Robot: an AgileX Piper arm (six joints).
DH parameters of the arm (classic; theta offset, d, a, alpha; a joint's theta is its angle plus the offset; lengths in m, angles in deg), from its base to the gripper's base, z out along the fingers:
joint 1: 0 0.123 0 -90
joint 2: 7.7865 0 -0.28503 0
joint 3: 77.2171 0 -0.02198 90
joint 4: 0 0.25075 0 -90
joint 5: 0 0 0 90
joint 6: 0 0.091 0 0
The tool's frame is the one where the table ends.
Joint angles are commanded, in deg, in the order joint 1, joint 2, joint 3, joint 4, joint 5, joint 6. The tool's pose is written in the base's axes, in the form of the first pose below.
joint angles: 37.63, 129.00, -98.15, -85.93, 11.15, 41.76
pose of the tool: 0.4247 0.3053 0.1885 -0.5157 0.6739 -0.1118 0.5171
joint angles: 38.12, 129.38, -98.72, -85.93, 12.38, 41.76
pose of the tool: 0.4243 0.3082 0.1883 -0.5133 0.6745 -0.1185 0.5173
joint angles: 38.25, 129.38, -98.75, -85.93, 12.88, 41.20
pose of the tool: 0.4240 0.3085 0.1884 -0.5153 0.6726 -0.1241 0.5163
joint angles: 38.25, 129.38, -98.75, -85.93, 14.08, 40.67
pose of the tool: 0.4248 0.3068 0.1885 -0.5139 0.6734 -0.1351 0.5139
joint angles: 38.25, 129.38, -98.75, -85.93, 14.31, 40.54
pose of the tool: 0.4249 0.3064 0.1885 -0.5138 0.6735 -0.1374 0.5134
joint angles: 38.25, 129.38, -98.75, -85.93, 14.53, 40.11
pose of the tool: 0.4251 0.3061 0.1886 -0.5155 0.6721 -0.1409 0.5126
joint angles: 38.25, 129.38, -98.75, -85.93, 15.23, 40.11
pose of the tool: 0.4255 0.3051 0.1886 -0.5128 0.6739 -0.1460 0.5115
